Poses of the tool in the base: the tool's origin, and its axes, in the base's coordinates. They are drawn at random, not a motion.
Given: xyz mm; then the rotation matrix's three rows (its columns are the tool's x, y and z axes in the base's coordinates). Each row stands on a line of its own.
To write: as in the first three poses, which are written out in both.
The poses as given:
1:
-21 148 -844
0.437 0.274 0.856
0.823 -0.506 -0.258
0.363 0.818 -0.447
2:
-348 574 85
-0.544 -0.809 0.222
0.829 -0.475 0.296
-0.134 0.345 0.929
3:
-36 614 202
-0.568 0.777 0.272
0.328 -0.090 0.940
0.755 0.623 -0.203
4:
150 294 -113
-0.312 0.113 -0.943
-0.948 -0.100 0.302
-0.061 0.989 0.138
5:
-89 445 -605
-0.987 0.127 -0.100
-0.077 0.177 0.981
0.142 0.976 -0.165
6:
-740 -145 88
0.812 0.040 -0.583
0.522 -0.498 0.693
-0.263 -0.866 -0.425
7:
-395 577 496
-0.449 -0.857 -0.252
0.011 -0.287 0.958
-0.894 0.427 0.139
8:
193 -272 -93
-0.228 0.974 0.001
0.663 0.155 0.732
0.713 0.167 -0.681
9:
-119 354 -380
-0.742 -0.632 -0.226
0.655 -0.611 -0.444
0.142 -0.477 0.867
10:
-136 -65 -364
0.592 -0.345 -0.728
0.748 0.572 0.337
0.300 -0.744 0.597
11:
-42 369 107
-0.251 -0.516 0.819
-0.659 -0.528 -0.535
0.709 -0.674 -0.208
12:
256 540 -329
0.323 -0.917 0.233
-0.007 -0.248 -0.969
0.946 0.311 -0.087
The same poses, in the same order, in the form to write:
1:
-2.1 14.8 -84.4
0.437 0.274 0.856
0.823 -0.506 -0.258
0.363 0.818 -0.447

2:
-34.8 57.4 8.5
-0.544 -0.809 0.222
0.829 -0.475 0.296
-0.134 0.345 0.929

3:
-3.6 61.4 20.2
-0.568 0.777 0.272
0.328 -0.090 0.940
0.755 0.623 -0.203

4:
15.0 29.4 -11.3
-0.312 0.113 -0.943
-0.948 -0.100 0.302
-0.061 0.989 0.138

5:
-8.9 44.5 -60.5
-0.987 0.127 -0.100
-0.077 0.177 0.981
0.142 0.976 -0.165

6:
-74.0 -14.5 8.8
0.812 0.040 -0.583
0.522 -0.498 0.693
-0.263 -0.866 -0.425

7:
-39.5 57.7 49.6
-0.449 -0.857 -0.252
0.011 -0.287 0.958
-0.894 0.427 0.139

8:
19.3 -27.2 -9.3
-0.228 0.974 0.001
0.663 0.155 0.732
0.713 0.167 -0.681

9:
-11.9 35.4 -38.0
-0.742 -0.632 -0.226
0.655 -0.611 -0.444
0.142 -0.477 0.867

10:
-13.6 -6.5 -36.4
0.592 -0.345 -0.728
0.748 0.572 0.337
0.300 -0.744 0.597

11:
-4.2 36.9 10.7
-0.251 -0.516 0.819
-0.659 -0.528 -0.535
0.709 -0.674 -0.208

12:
25.6 54.0 -32.9
0.323 -0.917 0.233
-0.007 -0.248 -0.969
0.946 0.311 -0.087

